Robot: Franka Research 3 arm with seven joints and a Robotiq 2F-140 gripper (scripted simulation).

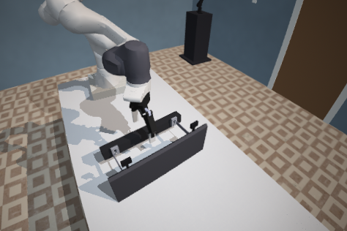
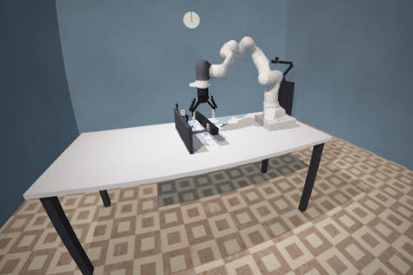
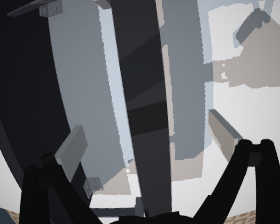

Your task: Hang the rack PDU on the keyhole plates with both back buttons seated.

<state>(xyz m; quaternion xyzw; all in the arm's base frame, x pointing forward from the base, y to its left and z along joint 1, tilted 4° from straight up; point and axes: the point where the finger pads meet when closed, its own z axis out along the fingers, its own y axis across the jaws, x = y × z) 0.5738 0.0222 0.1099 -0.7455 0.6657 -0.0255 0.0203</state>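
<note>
Right now the rack PDU is 2 cm ahead of my hand and 3 cm below it. Round my hand: dark panel: 16 cm ahead, 2 cm to the left, 5 cm below.
</note>
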